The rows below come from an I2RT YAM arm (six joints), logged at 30 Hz.
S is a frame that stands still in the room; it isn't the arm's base.
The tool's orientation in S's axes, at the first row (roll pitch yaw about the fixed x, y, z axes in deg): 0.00 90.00 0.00
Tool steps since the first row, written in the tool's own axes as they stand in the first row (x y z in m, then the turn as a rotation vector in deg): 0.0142 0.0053 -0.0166 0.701 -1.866 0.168; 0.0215 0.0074 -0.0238 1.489 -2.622 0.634; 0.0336 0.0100 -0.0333 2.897 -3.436 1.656; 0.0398 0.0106 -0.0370 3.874 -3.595 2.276; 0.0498 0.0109 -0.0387 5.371 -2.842 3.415; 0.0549 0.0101 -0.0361 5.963 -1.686 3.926; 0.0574 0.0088 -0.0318 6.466 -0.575 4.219; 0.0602 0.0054 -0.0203 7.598 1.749 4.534; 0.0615 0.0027 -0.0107 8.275 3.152 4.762; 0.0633 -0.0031 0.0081 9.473 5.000 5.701; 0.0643 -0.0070 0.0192 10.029 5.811 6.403; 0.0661 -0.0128 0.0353 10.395 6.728 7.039; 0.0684 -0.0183 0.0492 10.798 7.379 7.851
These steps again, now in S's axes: -0.0166 0.0053 -0.0142 0.168 -1.866 -0.701; -0.0238 0.0074 -0.0215 0.634 -2.622 -1.489; -0.0333 0.0100 -0.0336 1.656 -3.436 -2.897; -0.0370 0.0106 -0.0398 2.276 -3.595 -3.874; -0.0387 0.0109 -0.0498 3.415 -2.842 -5.371; -0.0361 0.0101 -0.0549 3.926 -1.686 -5.963; -0.0318 0.0088 -0.0574 4.219 -0.575 -6.466; -0.0203 0.0054 -0.0602 4.534 1.749 -7.598; -0.0107 0.0027 -0.0615 4.762 3.152 -8.275; 0.0081 -0.0031 -0.0633 5.701 5.000 -9.473; 0.0192 -0.0070 -0.0643 6.403 5.811 -10.029; 0.0353 -0.0128 -0.0661 7.039 6.728 -10.395; 0.0492 -0.0183 -0.0684 7.851 7.379 -10.798
